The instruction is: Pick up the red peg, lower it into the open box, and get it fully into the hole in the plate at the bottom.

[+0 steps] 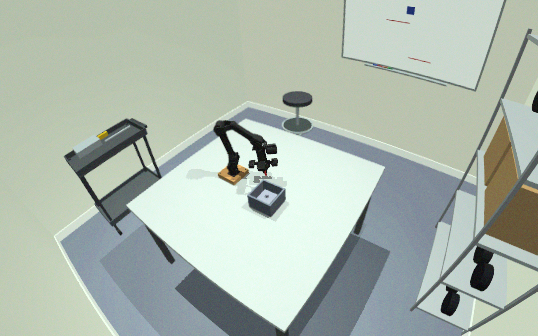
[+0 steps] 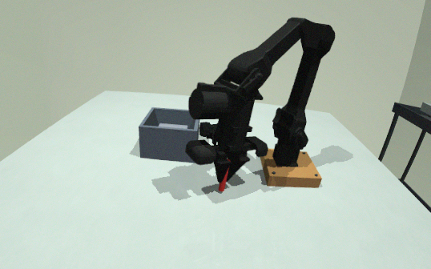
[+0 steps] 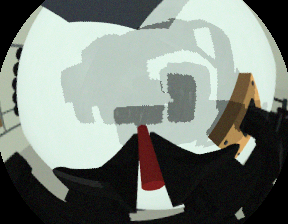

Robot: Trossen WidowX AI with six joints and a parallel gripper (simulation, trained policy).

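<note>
Now: gripper tip 15 cm short of the plate, 20 cm to the left of it and 2 cm below it. Also, from my gripper tip: red peg (2 cm above); grey box (15 cm ahead, 20 cm to the right).
</note>
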